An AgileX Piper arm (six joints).
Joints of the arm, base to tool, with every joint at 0 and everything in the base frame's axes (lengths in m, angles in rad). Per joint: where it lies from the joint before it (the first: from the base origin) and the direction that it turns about. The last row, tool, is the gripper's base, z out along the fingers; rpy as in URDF.
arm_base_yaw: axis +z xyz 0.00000 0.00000 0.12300
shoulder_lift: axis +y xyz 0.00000 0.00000 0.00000
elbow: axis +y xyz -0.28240 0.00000 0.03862
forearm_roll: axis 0.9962 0 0.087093 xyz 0.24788 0.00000 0.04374
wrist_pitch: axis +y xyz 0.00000 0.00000 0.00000
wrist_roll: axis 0.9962 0 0.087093 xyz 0.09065 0.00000 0.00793
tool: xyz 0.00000 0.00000 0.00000 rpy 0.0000 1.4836 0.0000
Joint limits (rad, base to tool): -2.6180..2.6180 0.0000..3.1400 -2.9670..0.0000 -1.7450..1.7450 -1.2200..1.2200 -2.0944..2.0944
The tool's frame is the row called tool.
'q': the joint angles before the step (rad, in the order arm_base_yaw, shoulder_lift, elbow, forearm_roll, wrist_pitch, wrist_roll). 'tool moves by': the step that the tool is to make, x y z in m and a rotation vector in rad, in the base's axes. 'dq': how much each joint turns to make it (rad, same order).
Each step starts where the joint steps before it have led.
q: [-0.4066, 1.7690, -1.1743, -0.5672, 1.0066, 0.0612]
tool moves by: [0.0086, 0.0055, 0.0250, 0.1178, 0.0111, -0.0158]
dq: [0.0000, 0.0001, -0.1246, 0.1608, 0.1461, -0.1265]
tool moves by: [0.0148, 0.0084, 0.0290, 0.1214, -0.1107, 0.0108]
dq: [0.0001, -0.0079, -0.1223, 0.1771, 0.0541, -0.0861]
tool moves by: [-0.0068, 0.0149, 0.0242, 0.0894, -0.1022, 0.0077]
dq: [0.0000, -0.0728, -0.0040, 0.1316, 0.0125, -0.0385]
